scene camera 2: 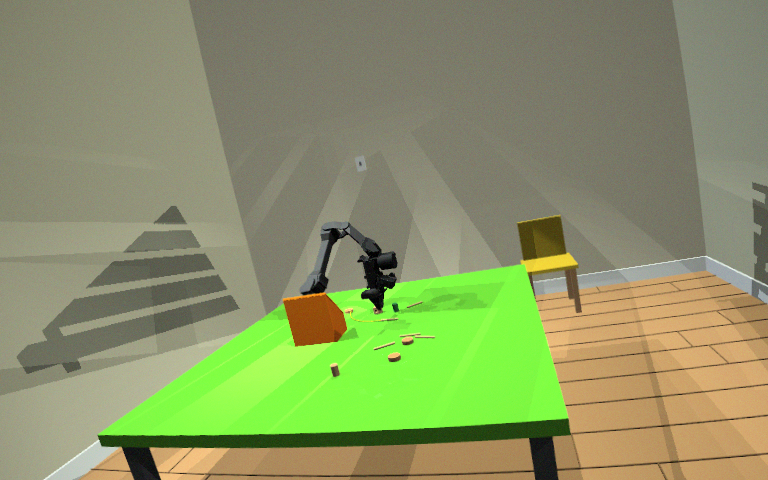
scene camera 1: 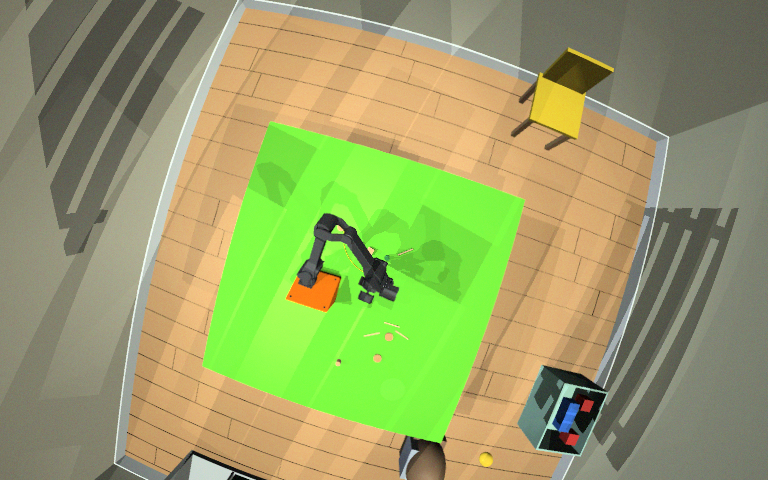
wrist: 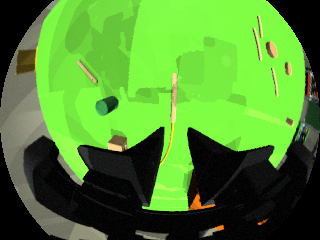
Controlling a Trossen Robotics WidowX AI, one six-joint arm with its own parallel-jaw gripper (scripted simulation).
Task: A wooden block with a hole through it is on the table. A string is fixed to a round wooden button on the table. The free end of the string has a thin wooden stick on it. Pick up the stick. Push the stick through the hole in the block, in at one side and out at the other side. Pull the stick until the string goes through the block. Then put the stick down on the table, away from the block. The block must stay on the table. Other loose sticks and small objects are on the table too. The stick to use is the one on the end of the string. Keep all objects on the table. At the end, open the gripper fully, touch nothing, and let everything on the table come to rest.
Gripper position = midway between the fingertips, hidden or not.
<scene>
In view: my gripper (scene camera 2: 380,309).
My gripper is seen too in the wrist view (wrist: 176,130).
</scene>
